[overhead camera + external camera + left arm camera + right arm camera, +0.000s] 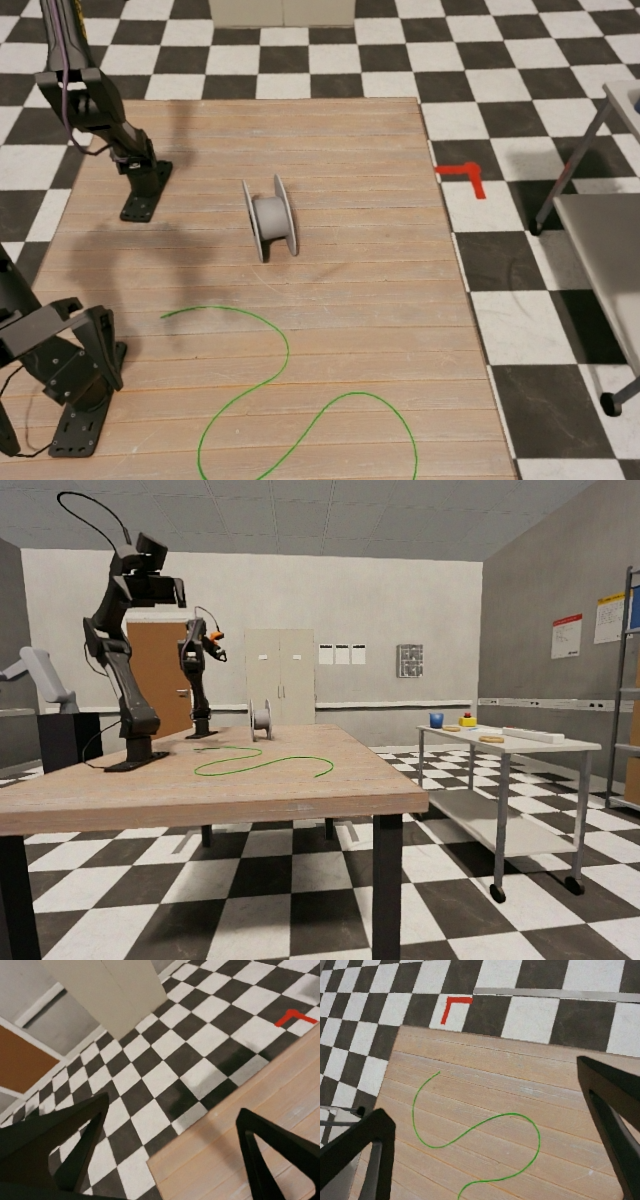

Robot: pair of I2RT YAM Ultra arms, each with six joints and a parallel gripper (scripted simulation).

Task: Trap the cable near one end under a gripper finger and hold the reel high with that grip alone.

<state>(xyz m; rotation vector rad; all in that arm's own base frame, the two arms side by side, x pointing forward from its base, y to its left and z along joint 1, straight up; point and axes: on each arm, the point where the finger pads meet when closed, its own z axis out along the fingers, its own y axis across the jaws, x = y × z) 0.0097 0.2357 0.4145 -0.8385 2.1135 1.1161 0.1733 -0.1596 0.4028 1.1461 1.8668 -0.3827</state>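
Right now my right hand is 140 mm short of the grey reel, 500 mm to the right of it and 310 mm above it.
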